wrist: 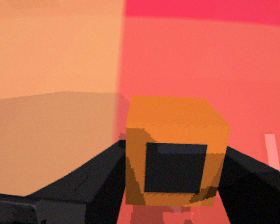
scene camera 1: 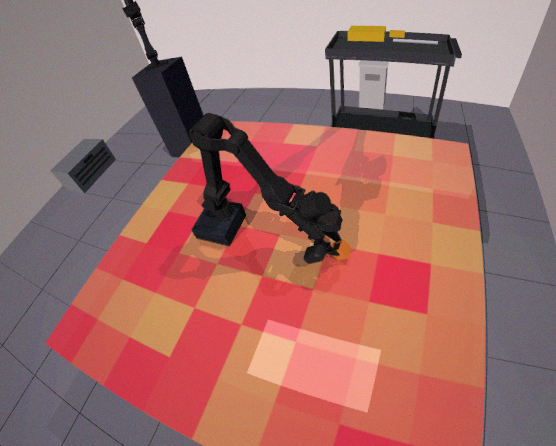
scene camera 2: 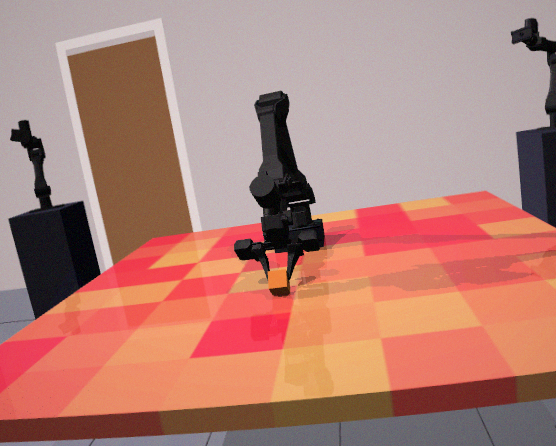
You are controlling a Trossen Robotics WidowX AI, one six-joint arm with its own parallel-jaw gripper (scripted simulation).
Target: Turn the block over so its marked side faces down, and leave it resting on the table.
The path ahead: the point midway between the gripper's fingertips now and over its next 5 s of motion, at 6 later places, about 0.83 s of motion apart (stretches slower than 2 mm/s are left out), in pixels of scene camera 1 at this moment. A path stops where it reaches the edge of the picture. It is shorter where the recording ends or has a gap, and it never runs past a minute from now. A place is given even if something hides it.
My gripper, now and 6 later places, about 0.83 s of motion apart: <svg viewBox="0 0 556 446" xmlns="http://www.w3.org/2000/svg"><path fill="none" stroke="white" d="M339 249L338 249L338 248L333 241L334 234L334 242L334 249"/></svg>
